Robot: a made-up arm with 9 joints. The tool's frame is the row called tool.
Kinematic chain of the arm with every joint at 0, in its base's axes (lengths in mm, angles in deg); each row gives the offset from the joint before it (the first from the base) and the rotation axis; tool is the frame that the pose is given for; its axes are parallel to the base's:
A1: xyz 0 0 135.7 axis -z
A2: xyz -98.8 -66.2 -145 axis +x
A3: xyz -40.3 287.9 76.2 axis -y
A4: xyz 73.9 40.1 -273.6 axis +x
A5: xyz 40.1 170.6 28 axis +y
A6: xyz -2.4 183.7 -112 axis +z
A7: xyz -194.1 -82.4 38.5 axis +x
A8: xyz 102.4 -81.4 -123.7 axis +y
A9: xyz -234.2 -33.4 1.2 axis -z
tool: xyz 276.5 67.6 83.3
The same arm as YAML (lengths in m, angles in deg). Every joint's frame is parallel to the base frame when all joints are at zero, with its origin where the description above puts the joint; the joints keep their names.
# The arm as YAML. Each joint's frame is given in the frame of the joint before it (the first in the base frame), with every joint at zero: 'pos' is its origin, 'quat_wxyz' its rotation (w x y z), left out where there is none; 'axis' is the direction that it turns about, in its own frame. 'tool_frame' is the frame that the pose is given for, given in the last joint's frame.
length_unit: m
angle_unit: deg
joints:
  - joint: A1
    pos: [0.0, 0.0, 0.1357]
    axis: [0.0, 0.0, -1.0]
  - joint: A2
    pos: [-0.0988, -0.0662, -0.145]
    axis: [1.0, 0.0, 0.0]
  - joint: A3
    pos: [-0.0403, 0.2879, 0.0762]
    axis: [0.0, -1.0, 0.0]
  - joint: A4
    pos: [0.0739, 0.0401, -0.2736]
    axis: [1.0, 0.0, 0.0]
  - joint: A5
    pos: [0.0401, 0.1706, 0.028]
    axis: [0.0, 1.0, 0.0]
  - joint: A6
    pos: [-0.0024, 0.1837, -0.112]
    axis: [0.0, 0.0, 1.0]
  - joint: A7
    pos: [-0.1941, -0.0824, 0.0385]
    axis: [1.0, 0.0, 0.0]
  - joint: A8
    pos: [0.1024, -0.0814, -0.1237]
    axis: [0.0, 1.0, 0.0]
  - joint: A9
    pos: [-0.2342, -0.0334, 0.0012]
    axis: [0.0, 0.0, -1.0]
tool_frame:
  pos: [0.2765, 0.0676, 0.0833]

